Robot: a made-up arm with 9 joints. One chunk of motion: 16 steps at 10 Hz.
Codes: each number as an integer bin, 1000 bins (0 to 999) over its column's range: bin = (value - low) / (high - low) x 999, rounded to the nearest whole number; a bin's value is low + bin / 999 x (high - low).
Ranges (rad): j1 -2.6..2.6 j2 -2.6..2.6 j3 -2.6..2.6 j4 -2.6..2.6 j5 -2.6..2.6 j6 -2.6..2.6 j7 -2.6..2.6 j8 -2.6..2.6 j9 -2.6..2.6
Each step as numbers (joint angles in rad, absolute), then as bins.
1 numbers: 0.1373 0.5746 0.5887 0.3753 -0.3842 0.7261 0.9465 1.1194 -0.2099
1 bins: 526 610 613 572 426 639 681 715 459
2 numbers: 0.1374 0.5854 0.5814 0.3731 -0.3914 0.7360 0.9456 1.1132 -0.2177
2 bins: 526 612 611 571 424 641 681 713 458
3 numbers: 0.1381 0.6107 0.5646 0.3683 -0.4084 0.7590 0.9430 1.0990 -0.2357
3 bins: 526 617 608 570 421 645 681 711 454
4 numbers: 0.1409 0.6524 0.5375 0.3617 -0.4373 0.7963 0.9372 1.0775 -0.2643
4 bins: 527 625 603 569 415 652 680 707 449
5 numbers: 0.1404 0.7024 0.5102 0.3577 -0.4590 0.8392 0.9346 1.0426 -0.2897
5 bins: 526 634 598 568 411 661 679 700 444
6 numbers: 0.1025 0.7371 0.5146 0.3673 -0.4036 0.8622 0.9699 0.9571 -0.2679
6 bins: 519 641 598 570 422 665 686 683 448
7 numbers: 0.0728 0.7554 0.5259 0.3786 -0.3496 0.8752 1.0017 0.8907 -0.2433
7 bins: 513 645 601 572 432 668 692 671 453
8 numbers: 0.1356 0.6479 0.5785 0.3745 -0.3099 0.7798 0.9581 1.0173 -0.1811
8 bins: 526 624 611 571 440 649 684 695 465
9 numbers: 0.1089 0.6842 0.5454 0.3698 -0.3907 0.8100 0.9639 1.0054 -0.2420
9 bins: 520 631 604 571 424 655 685 693 453
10 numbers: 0.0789 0.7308 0.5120 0.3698 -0.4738 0.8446 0.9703 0.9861 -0.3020
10 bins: 515 640 598 571 408 662 686 689 441
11 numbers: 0.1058 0.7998 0.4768 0.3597 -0.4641 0.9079 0.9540 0.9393 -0.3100
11 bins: 520 653 591 569 410 674 683 680 440
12 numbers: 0.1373 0.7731 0.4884 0.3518 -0.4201 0.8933 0.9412 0.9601 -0.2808
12 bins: 526 648 593 567 419 671 680 684 446
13 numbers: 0.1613 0.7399 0.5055 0.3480 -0.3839 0.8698 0.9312 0.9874 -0.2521
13 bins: 530 642 597 566 426 667 678 689 451
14 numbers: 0.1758 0.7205 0.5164 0.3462 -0.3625 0.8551 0.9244 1.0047 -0.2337
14 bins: 533 638 599 566 430 664 677 693 455
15 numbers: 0.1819 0.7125 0.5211 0.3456 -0.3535 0.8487 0.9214 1.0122 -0.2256
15 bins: 534 636 600 566 432 663 677 694 456
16 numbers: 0.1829 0.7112 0.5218 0.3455 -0.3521 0.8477 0.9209 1.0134 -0.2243
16 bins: 535 636 600 566 432 662 676 694 456
